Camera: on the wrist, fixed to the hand. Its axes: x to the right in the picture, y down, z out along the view.
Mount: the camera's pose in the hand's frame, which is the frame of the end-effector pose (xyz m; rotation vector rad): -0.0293 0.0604 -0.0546 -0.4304 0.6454 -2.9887
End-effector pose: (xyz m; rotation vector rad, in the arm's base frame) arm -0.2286 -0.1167 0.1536 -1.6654 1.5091 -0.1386
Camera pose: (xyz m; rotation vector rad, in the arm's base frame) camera -0.3147 -0.1132 0.1619 1.7637 1.4398 1.2806
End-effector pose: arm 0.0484 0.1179 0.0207 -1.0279 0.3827 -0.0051
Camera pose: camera -0.0065 0.1093 -0.0456 0.9169 0.8622 2.6906
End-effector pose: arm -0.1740 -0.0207 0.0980 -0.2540 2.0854 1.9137
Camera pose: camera -0.1716 -0.0711 0.1683 -2.1048 -0.3106 -0.1070
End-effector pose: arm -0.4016 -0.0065 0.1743 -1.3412 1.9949 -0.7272
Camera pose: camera -0.4699 0.0466 0.1715 1.7760 0.8948 0.7495
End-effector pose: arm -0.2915 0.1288 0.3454 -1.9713 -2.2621 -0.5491
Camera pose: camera -0.2370 0.0896 0.4000 -2.1499 1.7950 0.8447
